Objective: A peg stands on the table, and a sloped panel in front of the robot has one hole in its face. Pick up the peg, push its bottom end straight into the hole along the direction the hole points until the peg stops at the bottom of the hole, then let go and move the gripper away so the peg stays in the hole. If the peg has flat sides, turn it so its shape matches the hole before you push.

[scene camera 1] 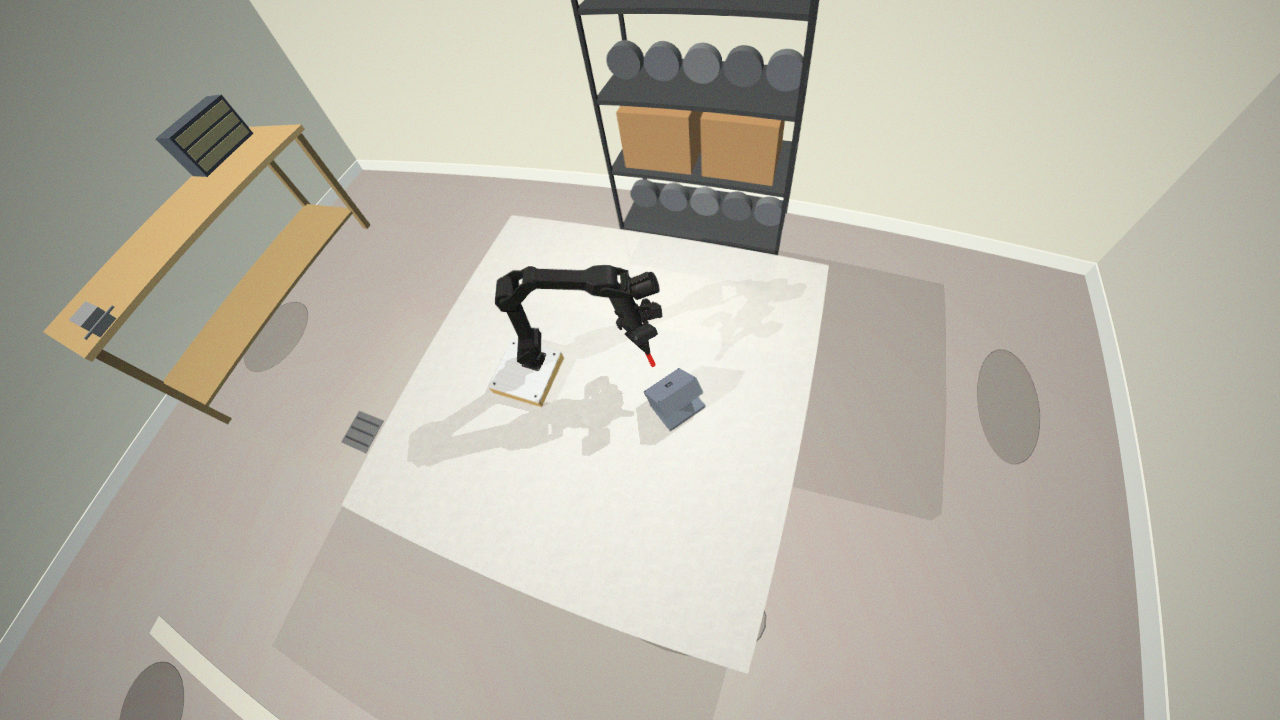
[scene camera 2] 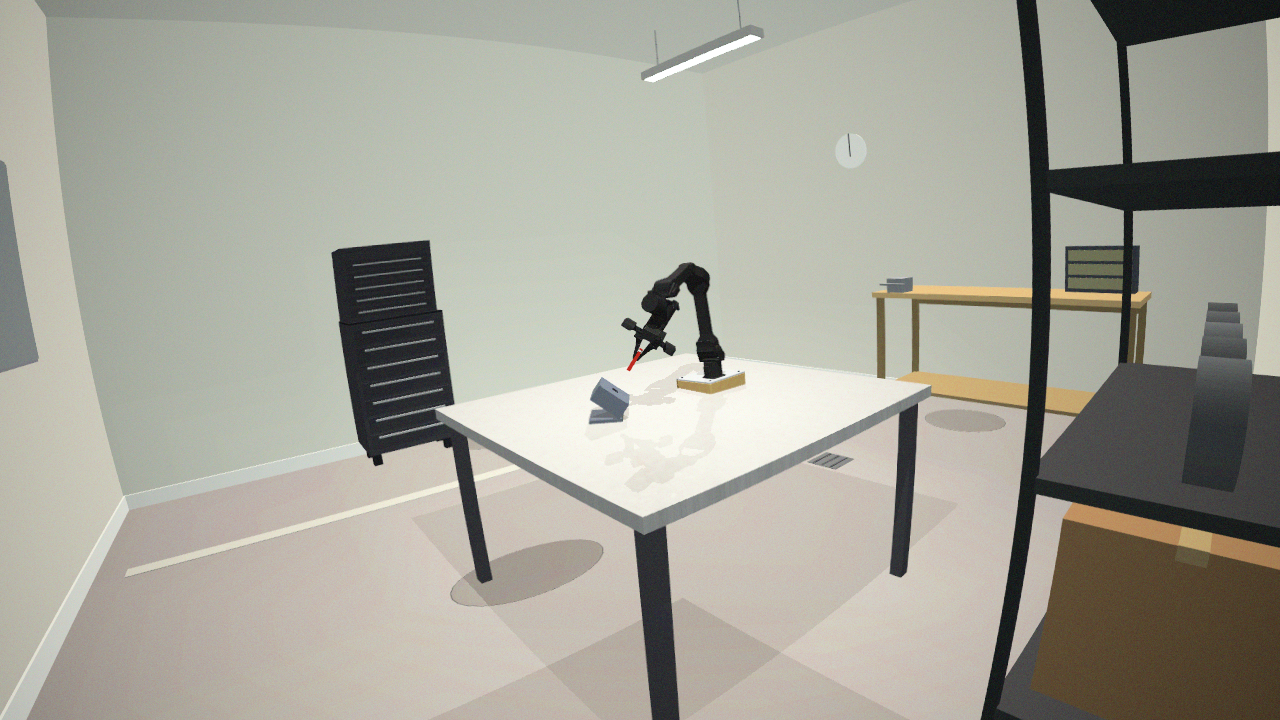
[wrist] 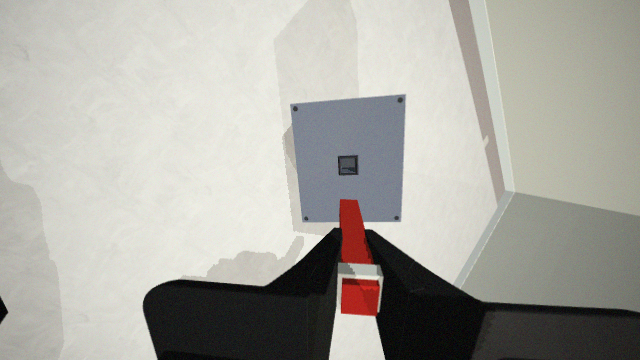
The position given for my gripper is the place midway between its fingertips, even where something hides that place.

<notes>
My gripper [scene camera 1: 648, 353] holds a red square peg [wrist: 359, 282]. I also see a grey sloped panel [scene camera 1: 685, 388].
My gripper is seen too in scene camera 2 [scene camera 2: 634, 359] and in the wrist view [wrist: 352, 236]. The grey sloped panel also shows in scene camera 2 [scene camera 2: 602, 395] and in the wrist view [wrist: 373, 128].
</notes>
